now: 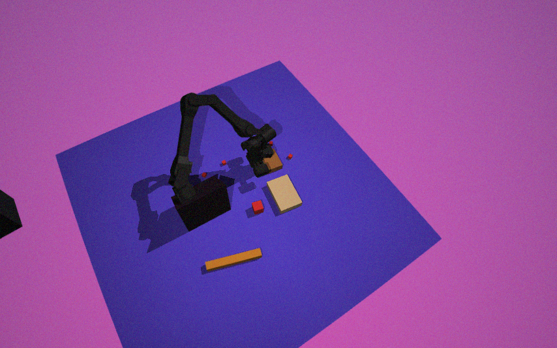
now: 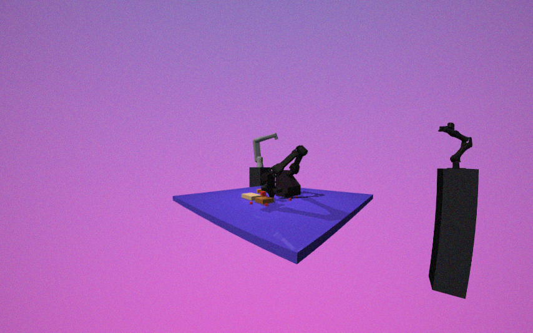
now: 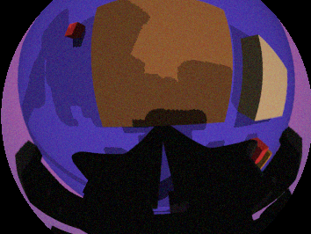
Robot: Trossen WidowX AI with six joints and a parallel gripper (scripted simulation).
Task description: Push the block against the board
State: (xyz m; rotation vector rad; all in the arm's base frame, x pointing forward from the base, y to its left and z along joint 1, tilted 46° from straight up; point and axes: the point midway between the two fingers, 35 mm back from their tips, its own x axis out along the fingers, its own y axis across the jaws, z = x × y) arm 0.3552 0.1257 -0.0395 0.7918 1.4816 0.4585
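Right now the red cube is 110 mm behind my gripper tip, 180 mm to the right of it and 20 mm above it. Also, from my gripper tip: long orange board 310 mm behind, 310 mm to the right, 10 mm above; square block 60 mm ahead, 20 mm to the right, 10 mm above; tan rectangular slab 30 mm ahead, 190 mm to the right, 10 mm above.
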